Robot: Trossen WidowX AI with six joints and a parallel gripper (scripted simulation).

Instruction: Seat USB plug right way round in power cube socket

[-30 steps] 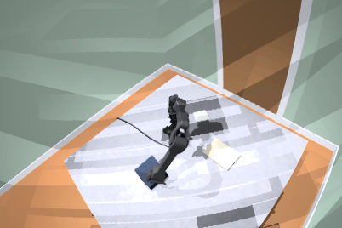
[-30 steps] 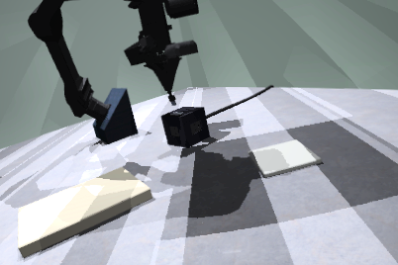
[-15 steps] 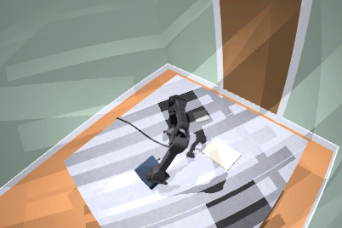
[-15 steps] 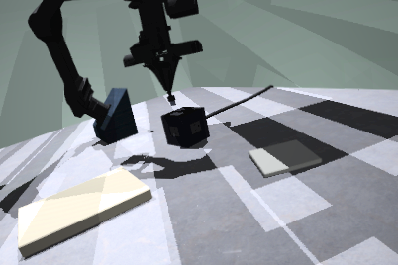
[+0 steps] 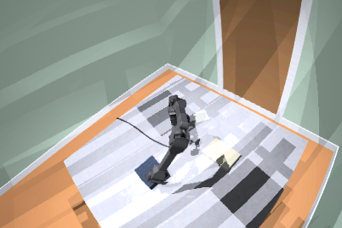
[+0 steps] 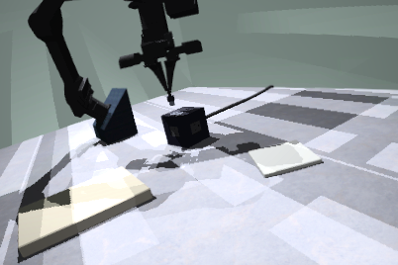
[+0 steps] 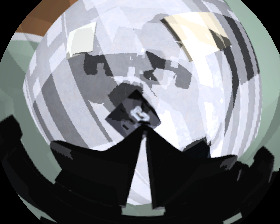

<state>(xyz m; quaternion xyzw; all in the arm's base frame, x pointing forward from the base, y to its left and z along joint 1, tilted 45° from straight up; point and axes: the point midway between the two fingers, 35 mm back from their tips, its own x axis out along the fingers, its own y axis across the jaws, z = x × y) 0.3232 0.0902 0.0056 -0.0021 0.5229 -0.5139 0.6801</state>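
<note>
Now: the USB plug 10 mm below my gripper tip. Round my gripper tip: cream slab: 280 mm to the right, 120 mm below, 80 mm ahead; then thin white tile: 270 mm ahead, 130 mm below, 30 mm to the left.
</note>
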